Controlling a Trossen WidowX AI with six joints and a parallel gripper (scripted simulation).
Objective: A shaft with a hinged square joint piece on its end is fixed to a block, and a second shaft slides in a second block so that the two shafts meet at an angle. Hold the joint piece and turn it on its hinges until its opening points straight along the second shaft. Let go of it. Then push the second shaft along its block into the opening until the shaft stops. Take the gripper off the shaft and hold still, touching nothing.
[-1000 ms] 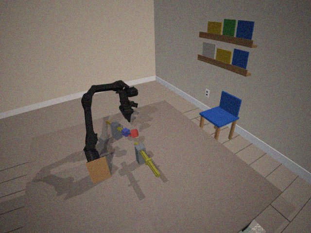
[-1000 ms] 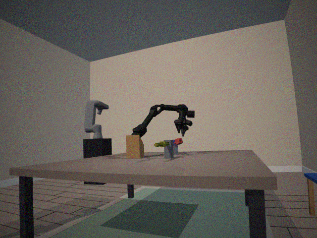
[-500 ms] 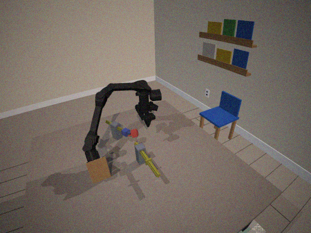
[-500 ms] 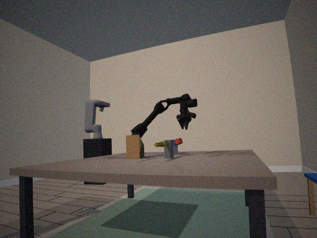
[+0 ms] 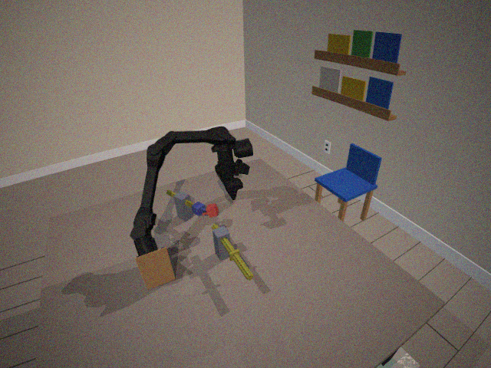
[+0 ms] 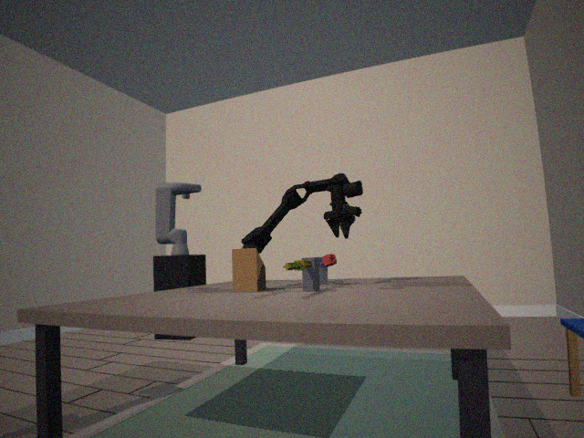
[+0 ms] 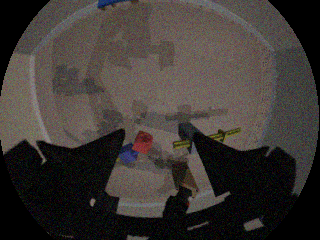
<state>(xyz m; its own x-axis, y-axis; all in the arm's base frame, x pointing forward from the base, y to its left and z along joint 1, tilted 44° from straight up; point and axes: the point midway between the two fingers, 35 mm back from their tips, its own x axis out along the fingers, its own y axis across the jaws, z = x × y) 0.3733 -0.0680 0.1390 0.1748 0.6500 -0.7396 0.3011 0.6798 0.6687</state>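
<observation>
The red joint piece is 70 mm behind my gripper tip, 60 mm to the left of it and 90 mm below it.
</observation>
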